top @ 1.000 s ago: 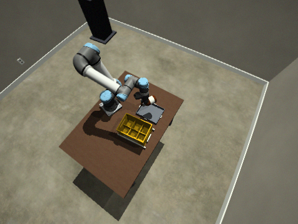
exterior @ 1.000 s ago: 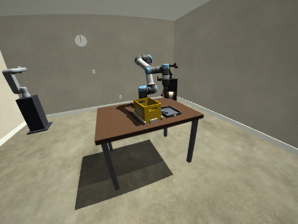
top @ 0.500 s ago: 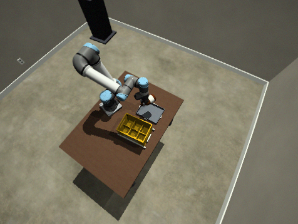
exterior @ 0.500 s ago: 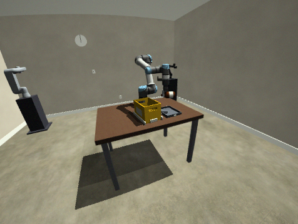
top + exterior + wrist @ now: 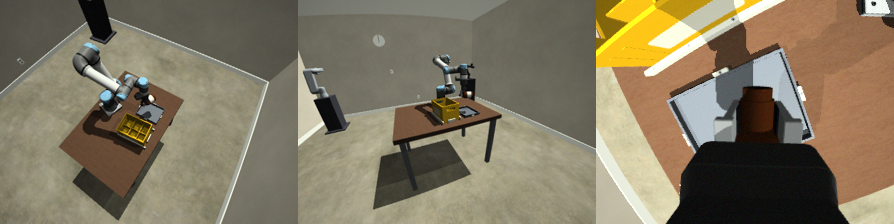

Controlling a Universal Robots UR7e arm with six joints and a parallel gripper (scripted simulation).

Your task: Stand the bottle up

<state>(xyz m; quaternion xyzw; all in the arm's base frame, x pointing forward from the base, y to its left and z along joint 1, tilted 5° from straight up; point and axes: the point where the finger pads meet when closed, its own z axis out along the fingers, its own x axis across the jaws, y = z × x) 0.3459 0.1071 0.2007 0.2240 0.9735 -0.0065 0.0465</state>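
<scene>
Right now my hand is 5 cm to the right of the brown bottle, 2 cm short of it and 1 cm above it. The rest, counted from my hand: yellow crate: 23 cm to the right, 12 cm below, 3 cm ahead; then tray: 19 cm below, 5 cm ahead, 4 cm to the left.
</scene>
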